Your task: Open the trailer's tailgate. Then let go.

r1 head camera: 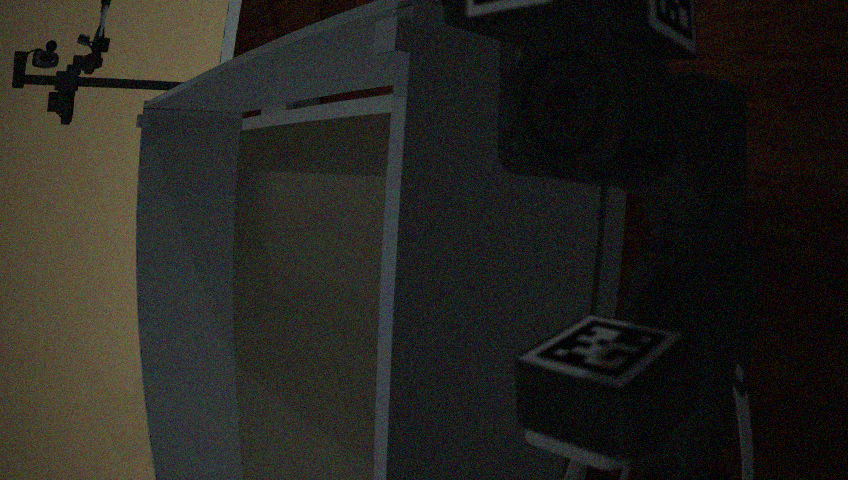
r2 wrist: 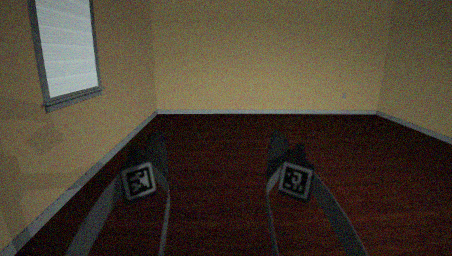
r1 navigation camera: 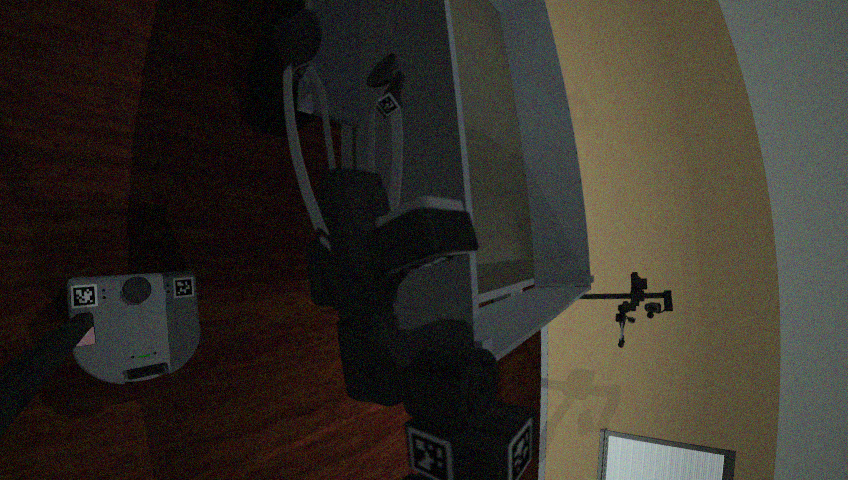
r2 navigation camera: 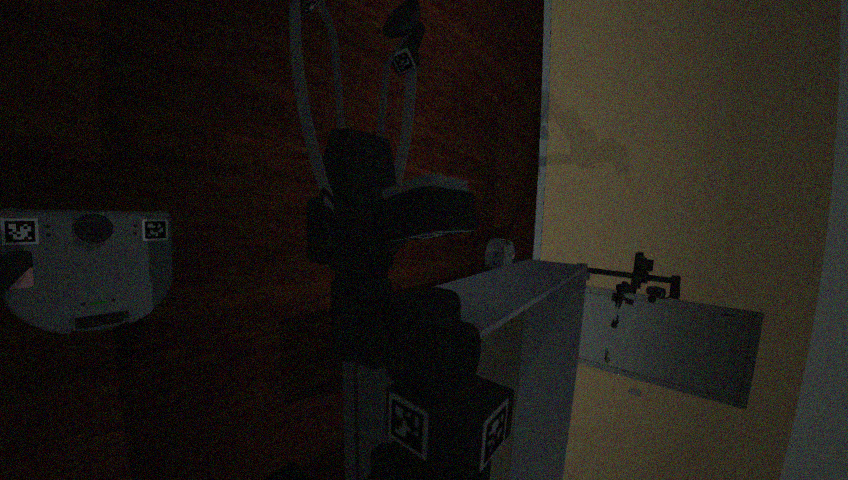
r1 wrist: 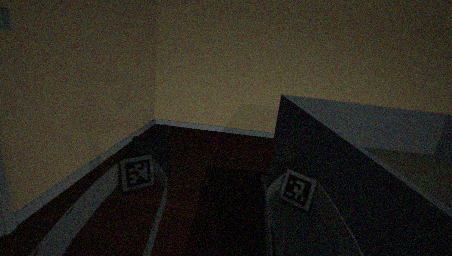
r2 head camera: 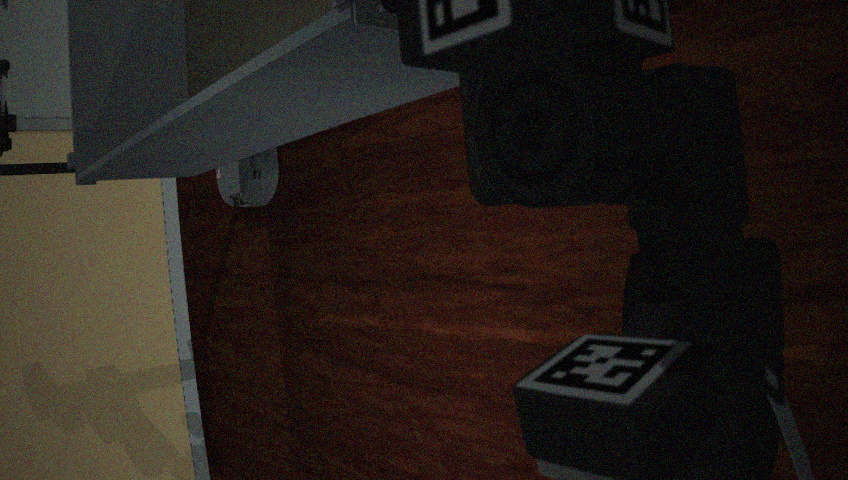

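The grey trailer (r1 head camera: 464, 249) (r1 wrist: 325, 155) has tall side walls. Its tailgate (r1 head camera: 309, 77) (r1 navigation camera: 523, 315) (r2 head camera: 285, 113) (r2 navigation camera: 505, 282) stands upright across the end, meeting the far side wall at the corner. The near corner is partly hidden by the arm in each head view, and the latch cannot be made out. The r1 gripper (r1 navigation camera: 343, 59) (r1 wrist: 217, 181) is open and empty, low beside the trailer's near side wall, pointing away from the tailgate. The r2 gripper (r2 navigation camera: 357, 20) (r2 wrist: 217, 160) is open and empty over the floor, pointing away from the trailer.
The other robot's dark mast (r1 head camera: 70, 77) (r1 navigation camera: 637, 291) and its white base (r2 head camera: 261, 178) (r2 navigation camera: 499, 252) stand beyond the trailer. A window (r1 navigation camera: 663, 460) (r2 wrist: 70, 50) and a grey door (r2 navigation camera: 684, 350) are in the yellow walls. The light is dim.
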